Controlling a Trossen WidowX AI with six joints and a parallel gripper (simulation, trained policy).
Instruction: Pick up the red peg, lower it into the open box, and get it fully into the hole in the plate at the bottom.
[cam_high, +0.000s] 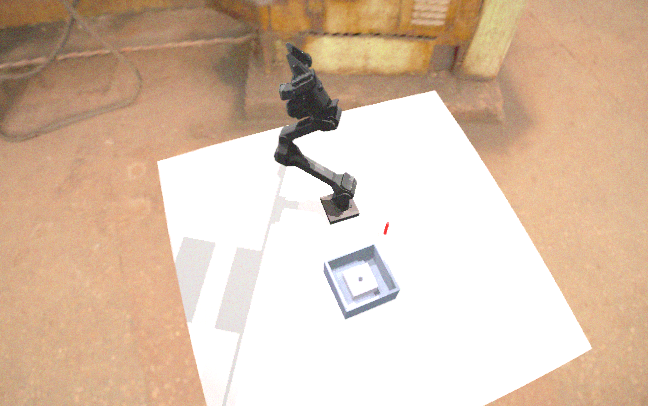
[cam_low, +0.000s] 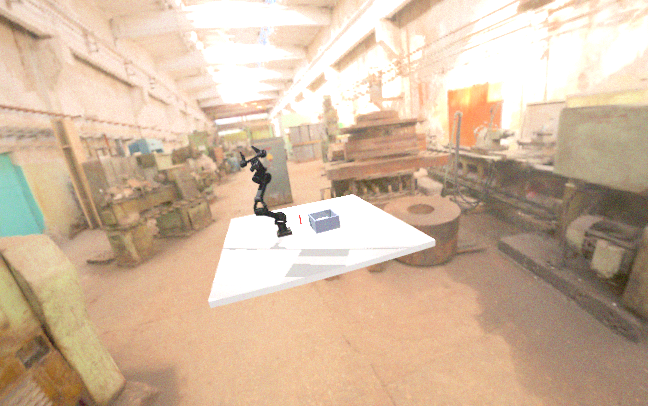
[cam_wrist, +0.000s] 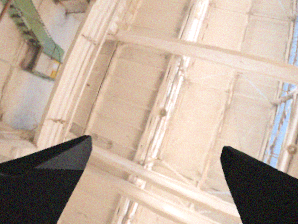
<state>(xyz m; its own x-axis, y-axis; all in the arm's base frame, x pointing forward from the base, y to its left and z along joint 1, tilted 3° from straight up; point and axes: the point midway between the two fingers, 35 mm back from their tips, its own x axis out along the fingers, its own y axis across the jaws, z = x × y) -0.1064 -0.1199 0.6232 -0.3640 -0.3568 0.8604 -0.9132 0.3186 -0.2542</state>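
My gripper tip is now 32 cm short of the red peg, 22 cm to the right of it and 63 cm above it. Also, from my gripper tip: blue-grey box: 46 cm ahead, 4 cm to the left, 64 cm below.
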